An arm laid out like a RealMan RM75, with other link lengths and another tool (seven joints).
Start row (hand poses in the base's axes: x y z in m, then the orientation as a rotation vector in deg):
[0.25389 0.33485 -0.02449 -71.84 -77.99 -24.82]
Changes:
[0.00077 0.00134 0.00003 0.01 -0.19 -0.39]
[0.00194 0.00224 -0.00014 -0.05 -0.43 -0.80]
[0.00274 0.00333 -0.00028 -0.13 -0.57 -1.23]
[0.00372 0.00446 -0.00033 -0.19 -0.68 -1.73]
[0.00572 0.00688 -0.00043 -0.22 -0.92 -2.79]
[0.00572 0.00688 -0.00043 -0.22 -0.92 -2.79]
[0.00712 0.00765 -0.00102 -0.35 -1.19 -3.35]
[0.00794 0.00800 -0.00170 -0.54 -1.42 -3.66]
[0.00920 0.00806 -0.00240 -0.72 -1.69 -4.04]
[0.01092 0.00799 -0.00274 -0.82 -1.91 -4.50]
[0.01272 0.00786 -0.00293 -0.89 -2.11 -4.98]
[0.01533 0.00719 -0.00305 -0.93 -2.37 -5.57]
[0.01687 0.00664 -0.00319 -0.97 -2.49 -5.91]
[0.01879 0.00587 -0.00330 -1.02 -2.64 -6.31]
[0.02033 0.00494 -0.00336 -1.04 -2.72 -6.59]
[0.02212 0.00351 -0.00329 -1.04 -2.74 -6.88]
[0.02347 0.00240 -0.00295 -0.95 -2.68 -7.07]
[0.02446 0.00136 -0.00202 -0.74 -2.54 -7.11]
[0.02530 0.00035 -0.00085 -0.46 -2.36 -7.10]
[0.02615 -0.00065 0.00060 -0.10 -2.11 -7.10]
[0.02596 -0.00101 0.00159 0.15 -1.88 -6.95]
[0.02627 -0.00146 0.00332 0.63 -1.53 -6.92]
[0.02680 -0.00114 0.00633 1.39 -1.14 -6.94]
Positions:
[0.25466 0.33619 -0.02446 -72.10 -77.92 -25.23]
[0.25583 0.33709 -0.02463 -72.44 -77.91 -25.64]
[0.25663 0.33818 -0.02477 -72.80 -77.81 -25.98]
[0.25761 0.33931 -0.02482 -73.21 -77.63 -26.37]
[0.25961 0.34173 -0.02492 -73.99 -77.22 -27.25]
[0.25961 0.34173 -0.02492 -73.99 -77.22 -27.25]
[0.26101 0.34250 -0.02551 -74.48 -77.17 -27.74]
[0.26183 0.34285 -0.02619 -74.84 -77.24 -28.00]
[0.26309 0.34291 -0.02689 -75.25 -77.31 -28.34]
[0.26481 0.34284 -0.02723 -75.65 -77.26 -28.75]
[0.26661 0.34271 -0.02742 -76.04 -77.16 -29.18]
[0.26922 0.34204 -0.02754 -76.48 -77.04 -29.74]
[0.27076 0.34149 -0.02768 -76.75 -76.95 -30.04]
[0.27268 0.34072 -0.02779 -77.07 -76.85 -30.39]
[0.27422 0.33979 -0.02785 -77.28 -76.75 -30.63]
[0.27601 0.33836 -0.02778 -77.48 -76.59 -30.85]
[0.27736 0.33725 -0.02744 -77.55 -76.39 -30.99]
[0.27835 0.33621 -0.02651 -77.41 -76.17 -31.06]
[0.27919 0.33520 -0.02534 -77.18 -75.92 -31.10]
[0.28004 0.33420 -0.02389 -76.89 -75.58 -31.15]
[0.27985 0.33384 -0.02290 -76.59 -75.39 -31.04]
[0.28016 0.33339 -0.02117 -76.19 -74.94 -31.08]
[0.28069 0.33371 -0.01816 -75.60 -74.32 -31.29]

